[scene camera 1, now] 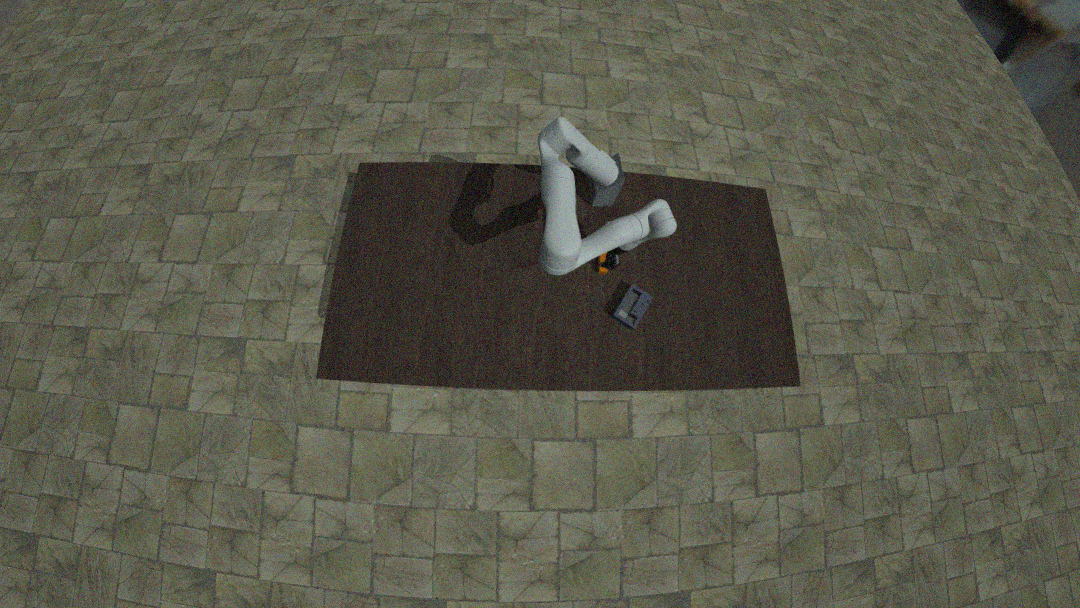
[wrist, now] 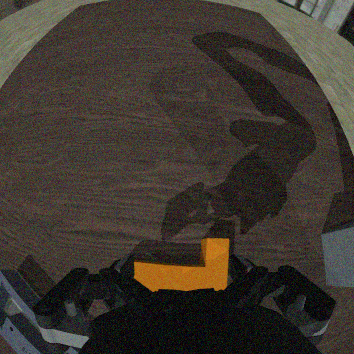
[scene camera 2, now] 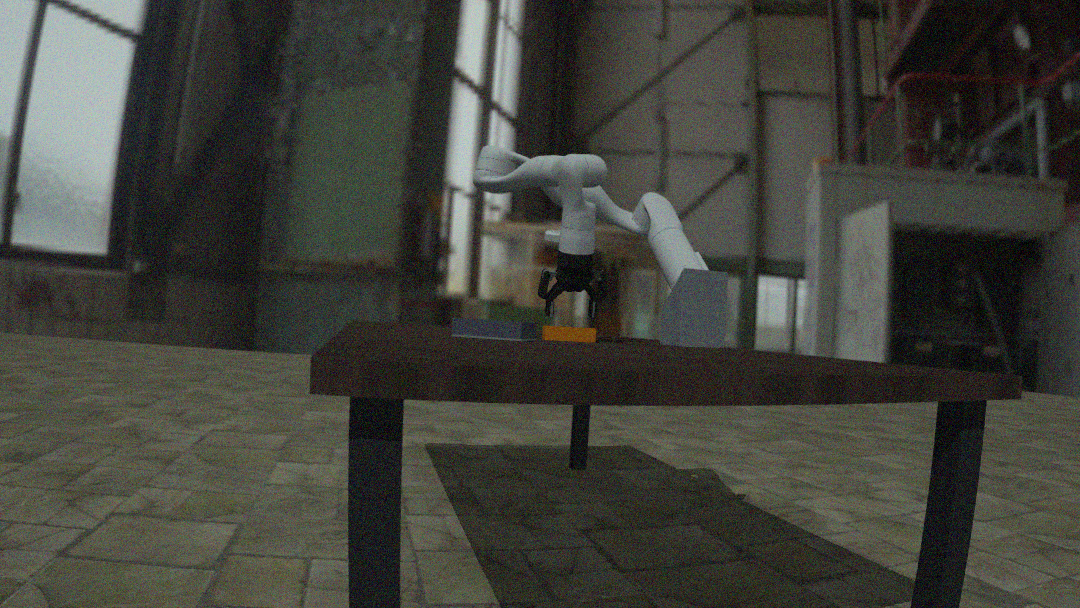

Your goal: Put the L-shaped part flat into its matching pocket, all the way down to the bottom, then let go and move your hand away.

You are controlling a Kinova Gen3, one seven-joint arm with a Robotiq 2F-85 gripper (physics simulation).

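Where they show: gripper, between the fingertips: [wrist: 182,265] [scene camera 2: 570,317]; arm's base, origin of its link: [scene camera 1: 607,174] [scene camera 2: 693,290].
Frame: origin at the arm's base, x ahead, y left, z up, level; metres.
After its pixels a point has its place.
The orange L-shaped part [scene camera 1: 602,267] @[z -0.099, x 0.330, y 0.019 m] [scene camera 2: 568,333] @[z -0.113, x 0.295, y 0.038 m] [wrist: 175,277] @[z -0.099, x 0.288, y 0.020 m] lies flat on the table, outside the block. In the wrist view its short leg points up at the right and its near side is hidden by the gripper body. The grey block with the pocket [scene camera 1: 641,308] @[z -0.092, x 0.468, y 0.168 m] [scene camera 2: 495,330] @[z -0.111, x 0.465, y 0.188 m] stands apart from it, nearer the front edge in scene camera 1; part of the block shows at the lower left of the wrist view [wrist: 16,334] @[z -0.093, x 0.472, y 0.148 m]. My gripper [scene camera 2: 570,311] @[z -0.078, x 0.285, y 0.006 m] [wrist: 182,265] @[z -0.078, x 0.285, y 0.006 m] is open and empty, pointing down just above the part, its fingers spread toward the part's two ends.
The dark brown table [scene camera 1: 453,317] @[z -0.129, x 0.572, y -0.487 m] [scene camera 2: 680,381] @[z -0.137, x 0.353, y 0.846 m] [wrist: 100,125] @[z -0.129, x 0.418, y -0.166 m] carries everything. The grey robot base [scene camera 1: 607,190] @[z -0.018, x 0.056, y 0.006 m] [scene camera 2: 693,308] @[z -0.044, x 0.017, y 0.048 m] [wrist: 340,257] @[z -0.093, x 0.056, y 0.010 m] stands near the table's far edge in scene camera 1. The white arm [scene camera 1: 560,207] @[z 0.300, x 0.356, y -0.181 m] [scene camera 2: 578,226] @[z 0.107, x 0.299, y 0.099 m] reaches over the table, and its shadow falls on the wood.
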